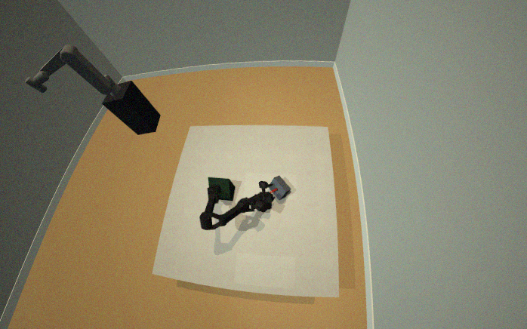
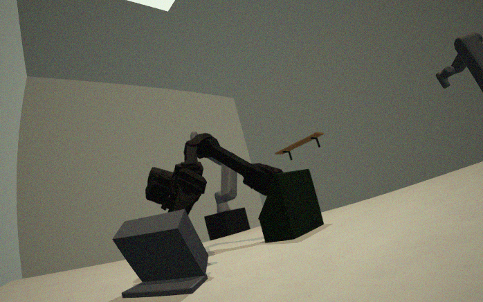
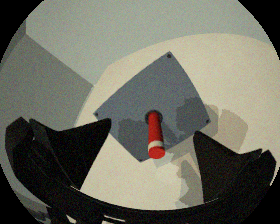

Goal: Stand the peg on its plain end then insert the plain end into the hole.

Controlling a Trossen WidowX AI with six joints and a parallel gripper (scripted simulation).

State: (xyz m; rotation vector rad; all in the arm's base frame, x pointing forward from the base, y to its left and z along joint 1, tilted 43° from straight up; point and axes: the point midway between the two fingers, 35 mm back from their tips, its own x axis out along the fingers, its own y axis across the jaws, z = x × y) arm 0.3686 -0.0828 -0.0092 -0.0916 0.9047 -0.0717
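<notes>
My gripper tip is 1 cm past the red peg. The rest, counted from my gripper tip: grey sloped panel (4 cm ahead, 3 cm to the left, 3 cm below).
</notes>
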